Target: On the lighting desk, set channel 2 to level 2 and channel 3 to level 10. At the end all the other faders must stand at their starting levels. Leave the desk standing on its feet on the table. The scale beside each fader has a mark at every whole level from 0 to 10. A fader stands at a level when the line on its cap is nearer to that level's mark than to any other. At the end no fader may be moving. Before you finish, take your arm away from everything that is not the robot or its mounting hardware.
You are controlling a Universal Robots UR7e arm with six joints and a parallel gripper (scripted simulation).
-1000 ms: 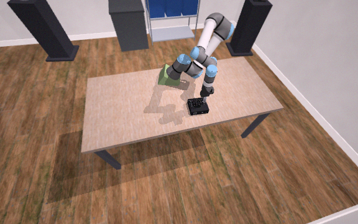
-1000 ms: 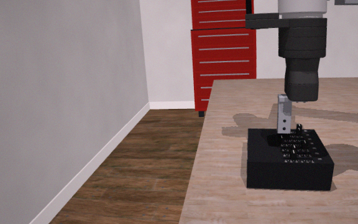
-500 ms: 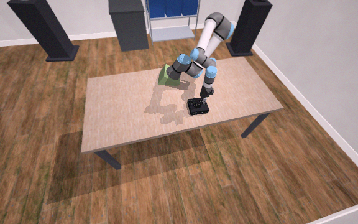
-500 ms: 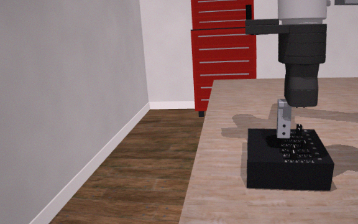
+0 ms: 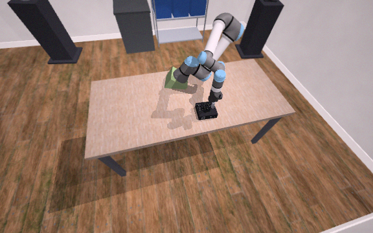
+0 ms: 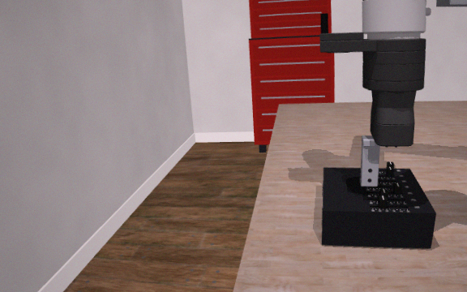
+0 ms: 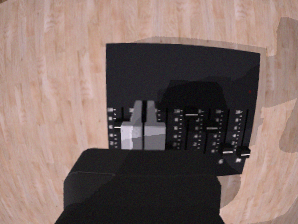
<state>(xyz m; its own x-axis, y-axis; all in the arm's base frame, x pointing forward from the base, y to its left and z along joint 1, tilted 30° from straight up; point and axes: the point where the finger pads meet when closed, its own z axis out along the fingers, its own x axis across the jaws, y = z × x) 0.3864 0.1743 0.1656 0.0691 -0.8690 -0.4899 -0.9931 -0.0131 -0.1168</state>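
Now: the channel 2 fader 20 mm behind my hand and 30 mm below it. From my hand the other things lie so: channel 1 fader 20 mm behind, 20 mm to the left, 30 mm below; channel 3 cap 40 mm behind, 20 mm to the right, 30 mm below.
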